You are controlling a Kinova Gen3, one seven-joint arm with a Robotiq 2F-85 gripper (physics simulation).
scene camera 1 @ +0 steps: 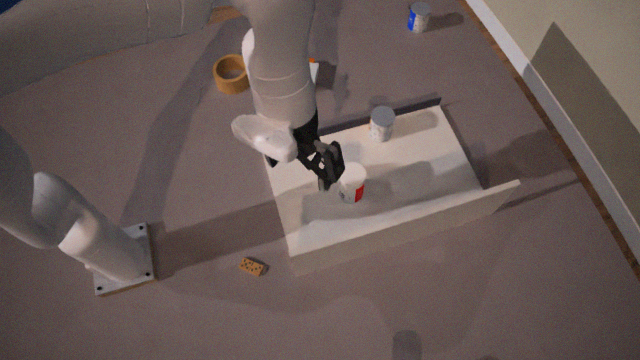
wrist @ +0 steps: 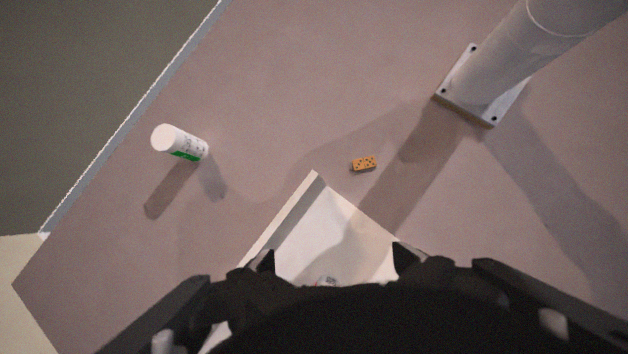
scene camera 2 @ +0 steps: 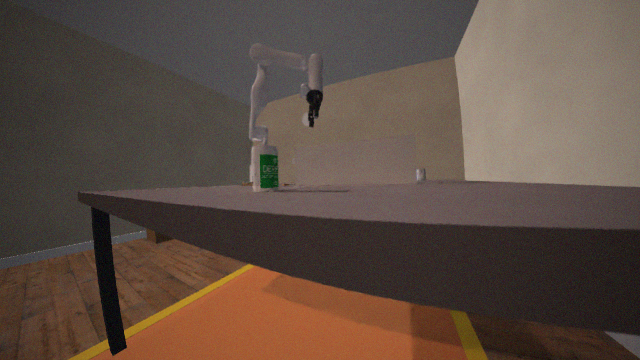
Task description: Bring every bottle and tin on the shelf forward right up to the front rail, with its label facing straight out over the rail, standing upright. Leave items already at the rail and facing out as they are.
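Frame: origin at the arm's base, x back, y right, z up, level; centimetres.
Where they show: gripper, fingertip midpoint: [scene camera 1: 299,174] [wrist: 333,259] [scene camera 2: 313,122]; arm's base at its link origin: [scene camera 1: 125,260] [wrist: 475,84].
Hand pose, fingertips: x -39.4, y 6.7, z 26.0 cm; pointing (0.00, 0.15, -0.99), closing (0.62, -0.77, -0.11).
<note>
Each offset is from my fingertips to the top centre of the thing. "spot": to the spot under its first point.
A white bottle @(dy -5.2, dx -11.6, dz -17.5 cm) [scene camera 1: 352,185] with a red label patch stands upright on the shelf [scene camera 1: 425,145] [wrist: 320,230], between rail and back panel; its red patch is turned toward the back panel. A sliver of this bottle @(spot: dy -3.7, dx -9.3, dz -23.4 cm) [wrist: 327,281] shows in the wrist view. A grey-topped tin @(dy -17.3, dx -24.0, dz -20.1 cm) [scene camera 1: 381,125] stands upright close to the dark front rail [scene camera 1: 425,106]; a faint orange edge shows at its left, and its rail-facing side is hidden. My gripper [scene camera 1: 331,172] [scene camera 2: 313,120] [wrist: 333,259] is open and empty, high above the shelf near the white bottle. The arm hides part of the shelf's left side.
A tall back panel @(spot: dy +9.2, dx -16.7, dz -12.7 cm) [scene camera 1: 410,220] [scene camera 2: 355,157] borders the shelf. Off the shelf are a green-labelled bottle @(dy +38.8, dx -5.6, dz -18.4 cm) [scene camera 2: 268,169] [wrist: 180,142], a domino @(dy +3.0, dx +13.9, dz -27.5 cm) [scene camera 1: 252,266] [wrist: 364,163], a wooden ring @(dy -46.8, dx +4.7, dz -23.3 cm) [scene camera 1: 231,80], a blue-labelled tin @(dy -47.3, dx -49.5, dz -21.3 cm) [scene camera 1: 418,19] [scene camera 2: 421,175] and a partly hidden white item @(dy -40.2, dx -13.9, dz -25.5 cm) [scene camera 1: 314,72].
</note>
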